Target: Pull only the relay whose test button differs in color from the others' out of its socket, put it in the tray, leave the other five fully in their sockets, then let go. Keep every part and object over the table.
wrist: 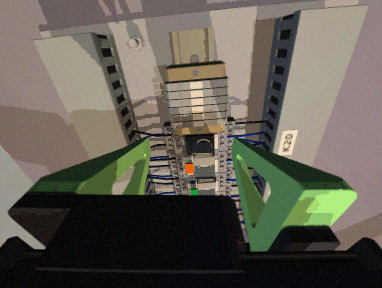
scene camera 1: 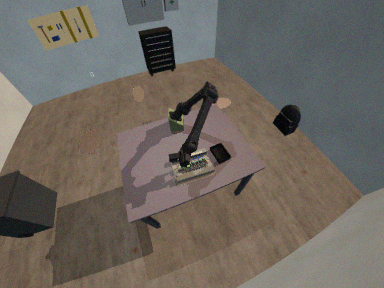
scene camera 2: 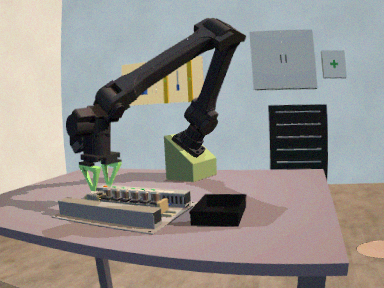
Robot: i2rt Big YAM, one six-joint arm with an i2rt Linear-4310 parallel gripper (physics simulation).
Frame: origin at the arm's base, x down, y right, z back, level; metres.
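Seen in the pictures: gripper, fingertip midpoint: point(wrist: 191, 143) point(scene camera 2: 101, 189); arm's base, link origin: point(scene camera 1: 175, 116) point(scene camera 2: 187, 145).
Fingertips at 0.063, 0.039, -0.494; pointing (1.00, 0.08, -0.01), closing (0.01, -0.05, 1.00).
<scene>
Offsets run from my fingertips to a thing's middle, as dx, dy, dz. "*": to the spot under its first point.
The relay with the orange test button @(+0.012, -0.016, +0.007) point(scene camera 2: 105, 187) point(wrist: 189, 168) sits in the row at the end near the gripper. The other relays @(+0.012, -0.106, +0.011) point(scene camera 2: 134, 194) have green buttons; one green button @(-0.009, -0.046, +0.001) point(wrist: 194, 192) shows in the wrist view, and the rest are hidden there by the gripper body. My gripper point(scene camera 1: 185, 165) point(scene camera 2: 101, 188) point(wrist: 191, 143) is open, its green fingers low over this end of the row, one toward each side, with nothing held. The black tray @(+0.042, -0.326, +0.053) point(scene camera 1: 215, 157) point(scene camera 2: 215, 218) stands on the table beside the panel, and no relay shows in it.
Grey wire ducts point(scene camera 2: 107, 212) point(wrist: 320, 90) run along both sides of the relay row. Terminal blocks @(+0.013, +0.024, +0.006) point(wrist: 196, 107) stand beyond a black part with a loop @(* +0.008, -0.006, +0.008) point(wrist: 200, 144). Thin wires run from sockets to ducts. The arm's green base point(scene camera 1: 176, 125) point(scene camera 2: 182, 167) stands at the table's back.
</scene>
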